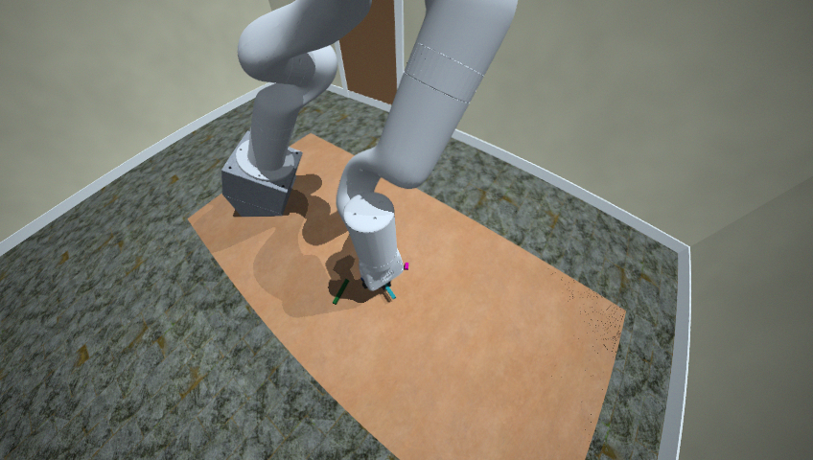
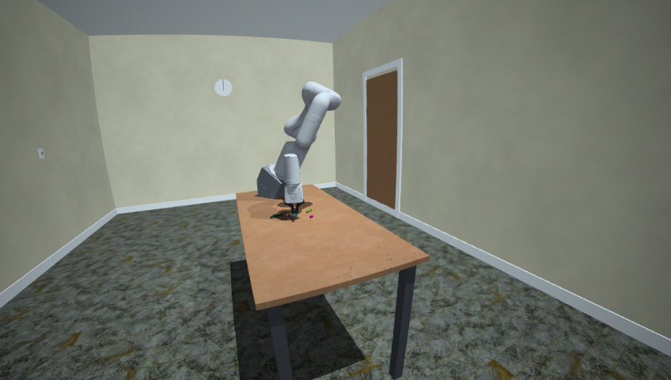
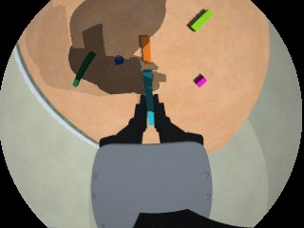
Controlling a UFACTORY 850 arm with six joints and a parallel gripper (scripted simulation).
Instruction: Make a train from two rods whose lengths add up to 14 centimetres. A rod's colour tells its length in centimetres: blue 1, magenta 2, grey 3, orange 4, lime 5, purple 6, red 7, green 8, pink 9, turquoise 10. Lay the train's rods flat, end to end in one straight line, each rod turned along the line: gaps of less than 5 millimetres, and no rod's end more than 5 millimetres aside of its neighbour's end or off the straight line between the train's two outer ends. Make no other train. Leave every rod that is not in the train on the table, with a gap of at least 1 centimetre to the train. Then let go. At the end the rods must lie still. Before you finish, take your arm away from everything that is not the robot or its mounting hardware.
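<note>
Right now the orange rod is 7 cm behind my hand, 1 cm to the left of it and 5 cm below it. The rest, counted from my hand: small blue rod 7 cm behind, 3 cm to the right, 5 cm below; turquoise rod 2 cm below; magenta rod 1 cm behind, 9 cm to the left, 5 cm below.
</note>
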